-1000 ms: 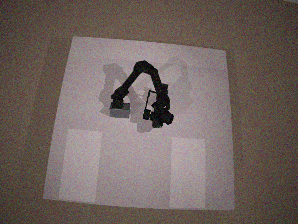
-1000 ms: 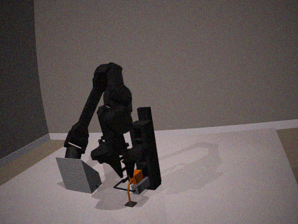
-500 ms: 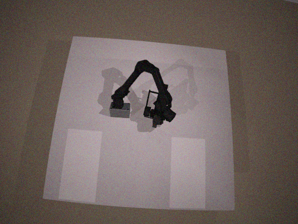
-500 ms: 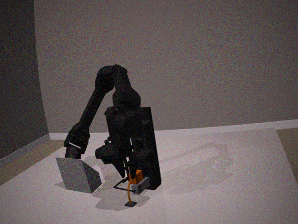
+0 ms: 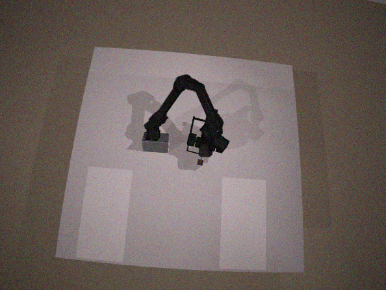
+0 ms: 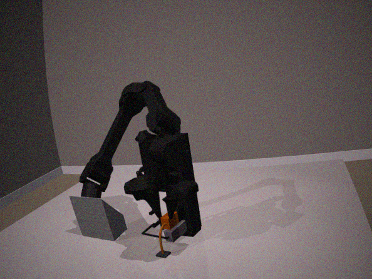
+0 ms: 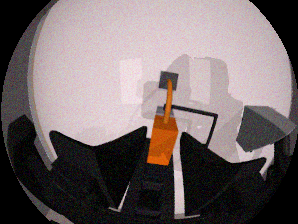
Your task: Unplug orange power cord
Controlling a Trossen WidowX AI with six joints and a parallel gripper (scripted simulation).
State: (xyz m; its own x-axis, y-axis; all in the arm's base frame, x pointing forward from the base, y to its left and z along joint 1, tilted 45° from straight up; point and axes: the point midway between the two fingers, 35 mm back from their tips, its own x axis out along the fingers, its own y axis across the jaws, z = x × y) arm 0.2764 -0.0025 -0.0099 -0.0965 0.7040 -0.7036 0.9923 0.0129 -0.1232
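Right now the orange plug is 40 mm to the left of my gripper tip and 10 mm below it.
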